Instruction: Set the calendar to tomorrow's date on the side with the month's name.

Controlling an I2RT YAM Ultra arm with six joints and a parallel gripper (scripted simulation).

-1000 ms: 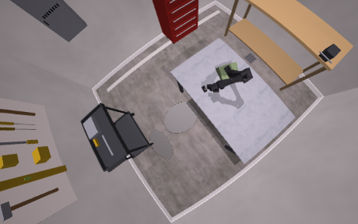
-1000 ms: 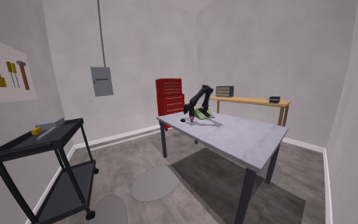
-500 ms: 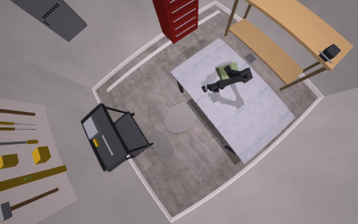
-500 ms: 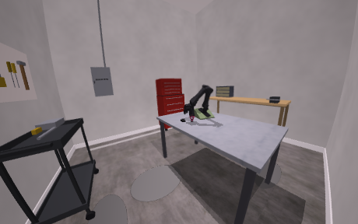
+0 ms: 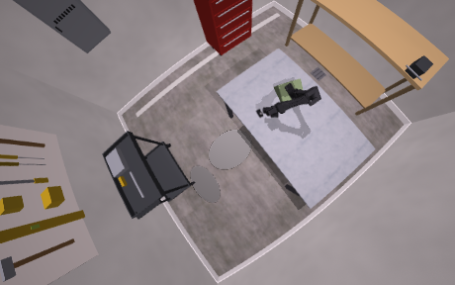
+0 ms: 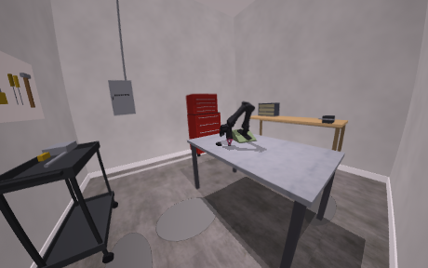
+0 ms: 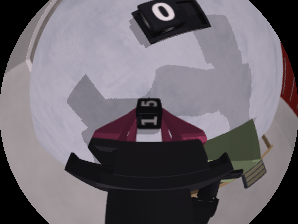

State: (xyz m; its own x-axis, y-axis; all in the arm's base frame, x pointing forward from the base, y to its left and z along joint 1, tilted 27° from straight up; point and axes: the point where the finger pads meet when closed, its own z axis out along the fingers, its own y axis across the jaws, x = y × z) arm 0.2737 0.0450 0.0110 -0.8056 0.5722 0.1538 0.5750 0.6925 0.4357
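The black calendar cube is right at my hand.
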